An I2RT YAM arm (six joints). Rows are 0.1 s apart.
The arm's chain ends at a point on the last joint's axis. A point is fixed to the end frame.
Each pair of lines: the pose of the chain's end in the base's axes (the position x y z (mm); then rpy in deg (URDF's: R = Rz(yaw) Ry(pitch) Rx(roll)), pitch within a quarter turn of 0, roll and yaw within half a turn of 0), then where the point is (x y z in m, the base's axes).
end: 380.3, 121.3, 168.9, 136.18, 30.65, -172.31
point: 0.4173 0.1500 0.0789
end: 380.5, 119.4, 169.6, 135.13, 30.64, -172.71
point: 0.4173 0.1495 0.0800
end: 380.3, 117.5, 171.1, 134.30, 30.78, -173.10
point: 0.4171 0.1488 0.0819
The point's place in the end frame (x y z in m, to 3 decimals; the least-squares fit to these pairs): 0.011 -0.051 0.087
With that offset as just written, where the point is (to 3 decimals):
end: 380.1, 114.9, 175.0, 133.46, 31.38, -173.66
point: 0.418 0.147 0.087
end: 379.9, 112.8, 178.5, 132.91, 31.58, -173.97
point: 0.418 0.146 0.090
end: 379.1, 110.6, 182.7, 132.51, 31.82, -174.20
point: 0.417 0.144 0.095
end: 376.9, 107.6, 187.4, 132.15, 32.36, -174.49
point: 0.416 0.142 0.100
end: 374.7, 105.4, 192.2, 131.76, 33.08, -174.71
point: 0.415 0.140 0.106
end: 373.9, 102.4, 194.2, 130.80, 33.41, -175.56
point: 0.415 0.138 0.108
